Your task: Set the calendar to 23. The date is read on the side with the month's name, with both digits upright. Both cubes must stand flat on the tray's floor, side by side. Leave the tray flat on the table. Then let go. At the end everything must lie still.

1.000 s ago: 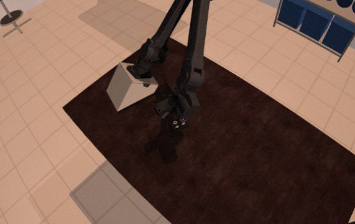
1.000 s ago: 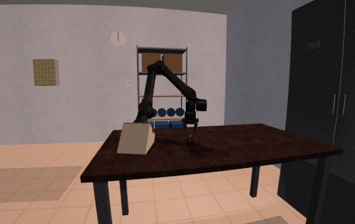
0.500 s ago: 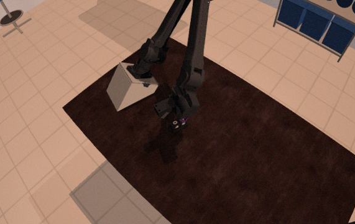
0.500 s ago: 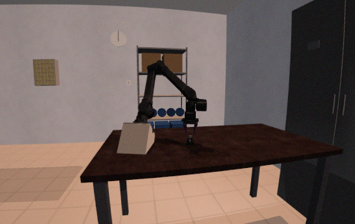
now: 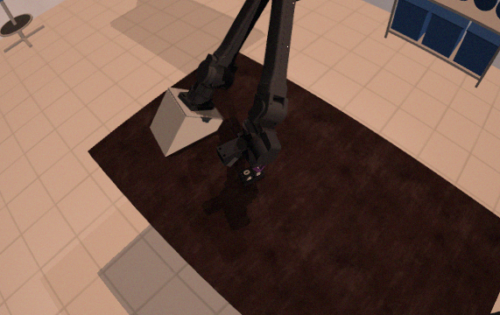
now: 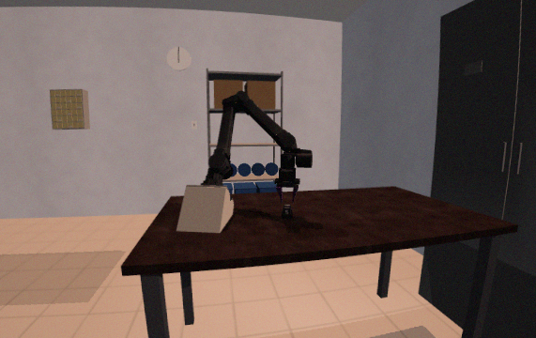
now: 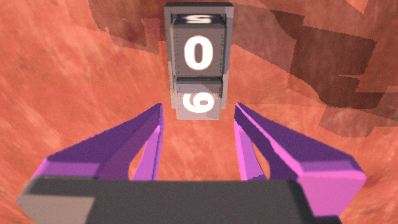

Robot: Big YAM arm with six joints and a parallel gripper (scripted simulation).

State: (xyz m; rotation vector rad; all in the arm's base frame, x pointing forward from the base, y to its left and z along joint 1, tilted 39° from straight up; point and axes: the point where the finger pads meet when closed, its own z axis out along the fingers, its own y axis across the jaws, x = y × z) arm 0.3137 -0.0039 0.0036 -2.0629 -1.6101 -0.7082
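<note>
The dark tray is 5 cm below my hand and 2 cm to the right of it.
</note>
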